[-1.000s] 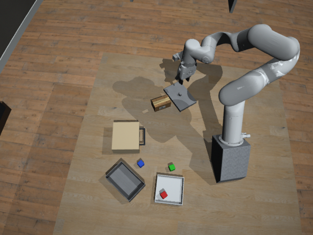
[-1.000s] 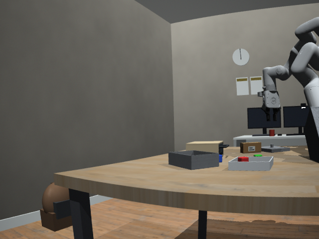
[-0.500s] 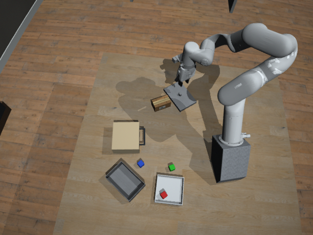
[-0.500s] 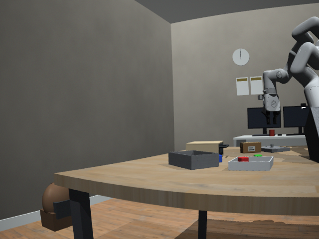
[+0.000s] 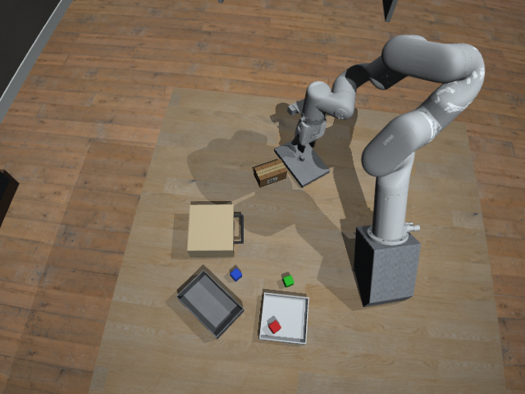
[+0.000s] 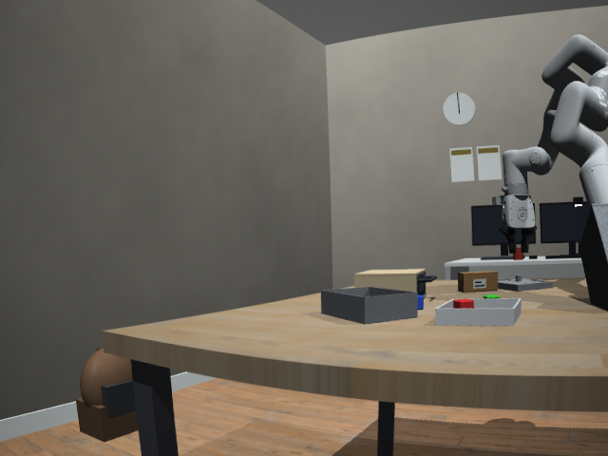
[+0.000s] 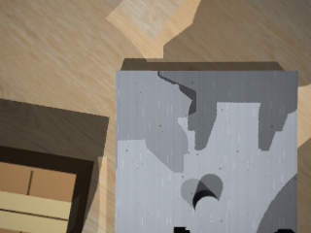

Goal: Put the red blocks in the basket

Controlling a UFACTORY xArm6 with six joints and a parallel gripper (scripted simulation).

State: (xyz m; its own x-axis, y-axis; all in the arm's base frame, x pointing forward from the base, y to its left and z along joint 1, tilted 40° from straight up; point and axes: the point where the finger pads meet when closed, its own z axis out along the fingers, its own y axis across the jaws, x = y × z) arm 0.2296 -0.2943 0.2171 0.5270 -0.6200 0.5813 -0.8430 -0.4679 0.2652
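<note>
My hand is 11 cm above the grey lid. From my hand the other things lie so: light wooden cabinet: 32 cm ahead, 30 cm to the left, 9 cm below; brown cardboard box: 13 cm ahead, 9 cm below, 7 cm to the left; drawer: 31 cm ahead, 30 cm to the left, 9 cm below.
</note>
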